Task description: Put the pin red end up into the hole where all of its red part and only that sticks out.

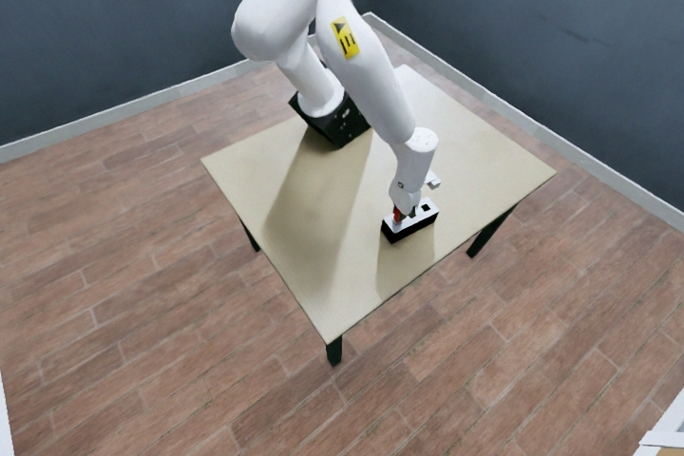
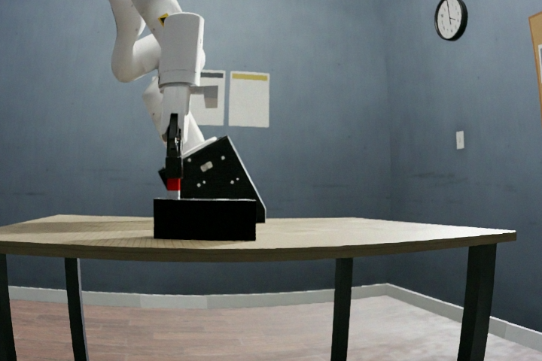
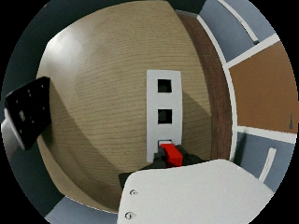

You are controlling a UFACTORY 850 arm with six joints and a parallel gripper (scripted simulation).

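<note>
The pin is 1 cm below my hand. Also, from my hand: black block: 2 cm ahead, 6 cm to the left, 9 cm below.
</note>
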